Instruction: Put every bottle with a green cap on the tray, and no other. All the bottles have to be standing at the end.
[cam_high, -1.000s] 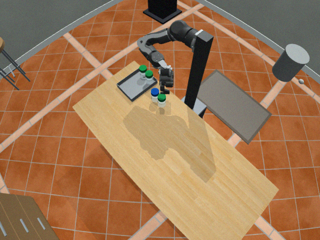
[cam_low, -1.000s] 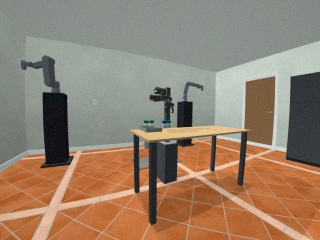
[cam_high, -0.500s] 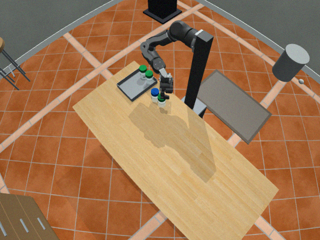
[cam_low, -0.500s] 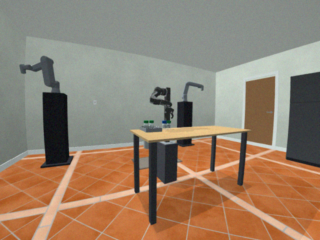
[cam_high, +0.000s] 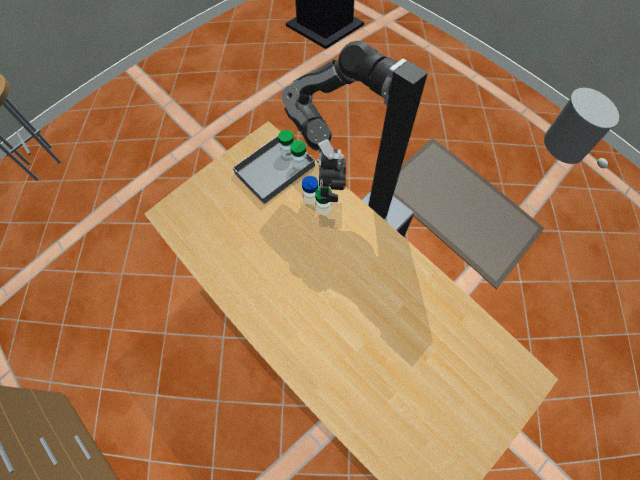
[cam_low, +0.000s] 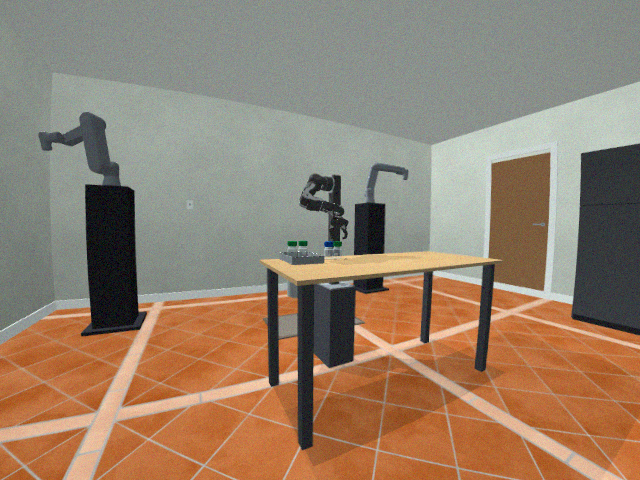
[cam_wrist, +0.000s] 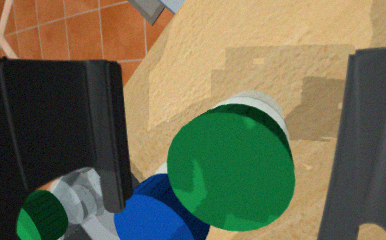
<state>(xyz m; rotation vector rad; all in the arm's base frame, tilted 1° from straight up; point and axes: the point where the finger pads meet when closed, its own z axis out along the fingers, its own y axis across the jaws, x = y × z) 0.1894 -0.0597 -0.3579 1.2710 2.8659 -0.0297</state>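
My gripper is now 8 cm above the blue-capped bottle, 7 cm to the left of it and 1 cm short of it. Also, from my hand: tray (26 cm to the right, 11 cm below, 2 cm ahead).
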